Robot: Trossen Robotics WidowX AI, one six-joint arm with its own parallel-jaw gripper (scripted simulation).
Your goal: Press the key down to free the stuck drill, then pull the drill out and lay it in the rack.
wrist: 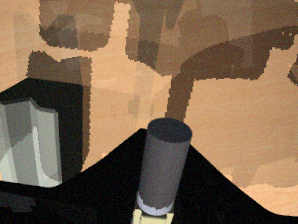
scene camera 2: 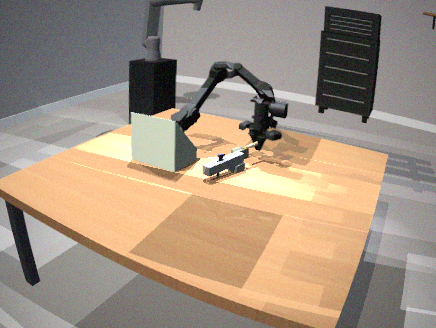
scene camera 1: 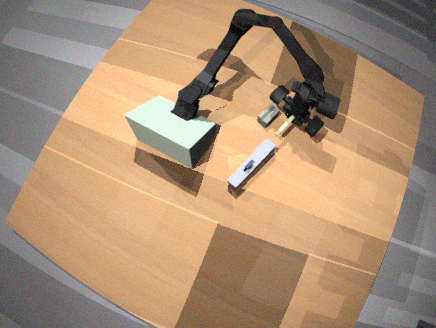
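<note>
Wrist view: gripper in frame. Scene camera 2: gripper in frame too. Drill carried by the gripper.
</note>
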